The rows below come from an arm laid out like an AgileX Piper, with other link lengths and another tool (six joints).
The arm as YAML. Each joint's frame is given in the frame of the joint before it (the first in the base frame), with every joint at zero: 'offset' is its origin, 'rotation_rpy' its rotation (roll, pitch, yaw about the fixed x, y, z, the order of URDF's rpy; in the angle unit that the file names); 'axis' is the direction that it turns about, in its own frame. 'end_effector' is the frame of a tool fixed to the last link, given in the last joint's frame.
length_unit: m
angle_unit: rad
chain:
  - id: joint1
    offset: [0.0, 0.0, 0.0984]
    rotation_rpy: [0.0, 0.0, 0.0]
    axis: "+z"
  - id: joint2
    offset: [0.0, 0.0, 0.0]
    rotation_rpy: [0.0, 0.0, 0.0]
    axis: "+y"
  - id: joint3
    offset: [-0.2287, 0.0, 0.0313]
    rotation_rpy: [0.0, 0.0, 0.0]
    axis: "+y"
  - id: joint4
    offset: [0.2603, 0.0, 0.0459]
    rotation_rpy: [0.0, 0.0, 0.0]
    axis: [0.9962, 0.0, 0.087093]
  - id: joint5
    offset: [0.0, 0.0, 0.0]
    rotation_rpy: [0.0, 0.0, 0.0]
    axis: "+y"
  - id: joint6
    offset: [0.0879, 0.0, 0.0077]
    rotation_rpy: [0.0, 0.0, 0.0]
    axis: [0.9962, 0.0, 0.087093]
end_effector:
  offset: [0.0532, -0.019, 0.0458]
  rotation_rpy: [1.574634, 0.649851, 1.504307]
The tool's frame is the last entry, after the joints.
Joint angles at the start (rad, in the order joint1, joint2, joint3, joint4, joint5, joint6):
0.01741, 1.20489, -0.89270, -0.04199, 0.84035, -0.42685
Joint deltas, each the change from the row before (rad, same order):
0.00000, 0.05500, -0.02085, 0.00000, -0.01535, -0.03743
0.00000, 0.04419, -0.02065, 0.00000, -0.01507, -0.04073
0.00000, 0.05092, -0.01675, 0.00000, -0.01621, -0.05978
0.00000, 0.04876, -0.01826, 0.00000, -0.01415, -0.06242
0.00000, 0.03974, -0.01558, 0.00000, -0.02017, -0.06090
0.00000, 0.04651, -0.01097, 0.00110, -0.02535, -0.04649
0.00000, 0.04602, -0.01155, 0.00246, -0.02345, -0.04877
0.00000, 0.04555, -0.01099, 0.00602, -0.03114, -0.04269
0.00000, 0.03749, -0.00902, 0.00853, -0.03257, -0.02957
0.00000, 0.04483, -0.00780, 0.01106, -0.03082, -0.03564
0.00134, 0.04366, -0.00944, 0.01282, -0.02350, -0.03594
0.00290, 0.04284, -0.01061, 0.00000, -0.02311, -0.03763
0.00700, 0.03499, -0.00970, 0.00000, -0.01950, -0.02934
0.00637, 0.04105, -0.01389, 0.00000, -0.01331, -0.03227
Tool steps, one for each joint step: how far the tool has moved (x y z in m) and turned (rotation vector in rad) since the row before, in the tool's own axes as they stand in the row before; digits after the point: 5 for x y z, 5 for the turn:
-0.00242, 0.00491, 0.01125, 0.00768, 0.01269, -0.04018
-0.00310, 0.00475, 0.00811, 0.00294, 0.00321, -0.04208
-0.00088, 0.00507, 0.01152, 0.00578, 0.01001, -0.06234
-0.00106, 0.00497, 0.01077, 0.00431, 0.00850, -0.06470
-0.00197, 0.00465, 0.00835, 0.00032, -0.00298, -0.06166
-0.00056, 0.00410, 0.01182, 0.00030, 0.00497, -0.04755
-0.00018, 0.00410, 0.01175, -0.00088, 0.00579, -0.04880
-0.00104, 0.00405, 0.01153, -0.00438, -0.00050, -0.03904
-0.00174, 0.00322, 0.00930, -0.00618, -0.00626, -0.02278
0.00056, 0.00368, 0.01225, -0.00679, 0.00340, -0.02768
0.00123, 0.00405, 0.01180, -0.00790, 0.00769, -0.02779
0.00132, 0.00396, 0.01154, -0.00138, 0.00446, -0.04107
0.00082, 0.00500, 0.00902, -0.00301, 0.00153, -0.03622
0.00162, 0.00513, 0.01064, -0.00363, 0.00916, -0.03947

